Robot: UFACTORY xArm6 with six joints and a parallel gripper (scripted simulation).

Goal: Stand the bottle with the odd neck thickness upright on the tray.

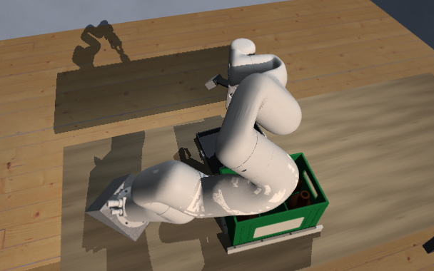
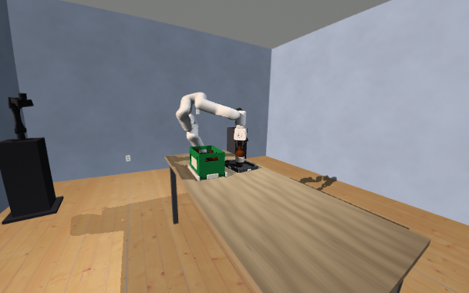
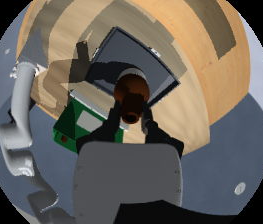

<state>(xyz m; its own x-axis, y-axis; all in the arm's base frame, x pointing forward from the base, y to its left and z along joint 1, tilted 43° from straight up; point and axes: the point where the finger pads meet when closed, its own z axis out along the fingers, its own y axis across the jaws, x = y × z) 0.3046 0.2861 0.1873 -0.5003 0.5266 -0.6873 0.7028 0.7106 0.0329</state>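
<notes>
The dark tray lies 160 mm below my hand. From my hand the other things lie so: green crate: 30 mm behind, 300 mm to the right, 90 mm below.
</notes>
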